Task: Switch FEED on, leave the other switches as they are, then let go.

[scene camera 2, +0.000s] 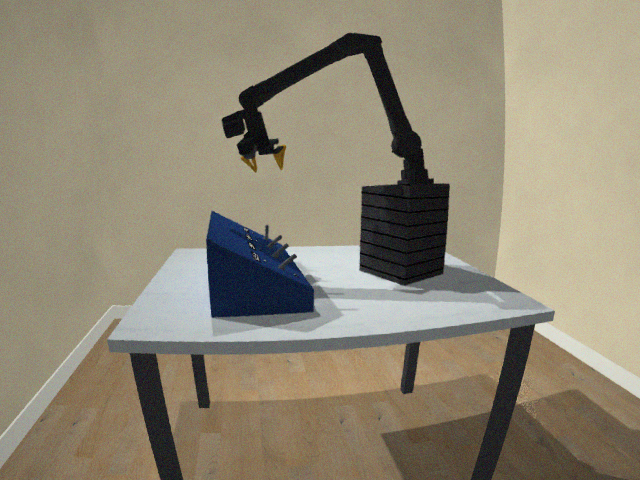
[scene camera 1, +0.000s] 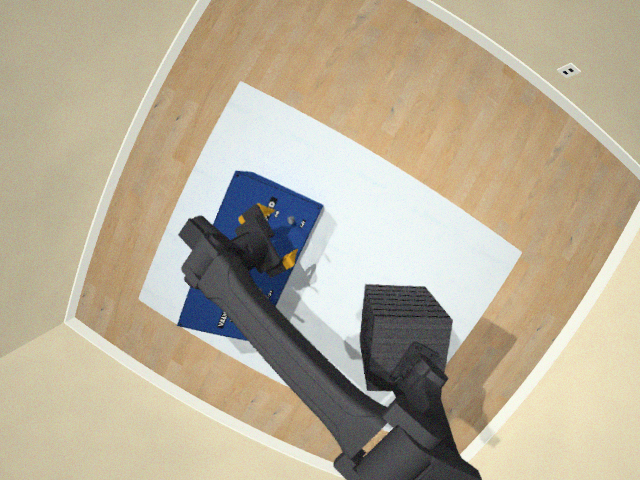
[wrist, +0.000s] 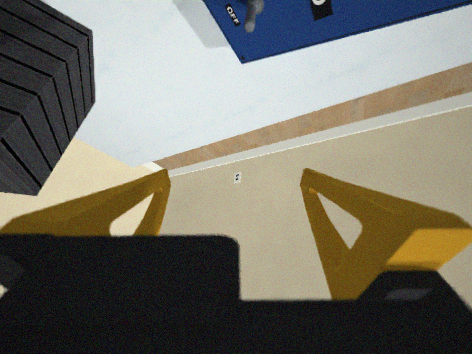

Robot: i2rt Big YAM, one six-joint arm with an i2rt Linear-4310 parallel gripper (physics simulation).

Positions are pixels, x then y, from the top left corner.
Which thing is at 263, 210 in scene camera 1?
My gripper.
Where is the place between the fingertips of my gripper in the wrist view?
At 235, 176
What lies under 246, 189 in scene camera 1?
A blue sloped switch panel.
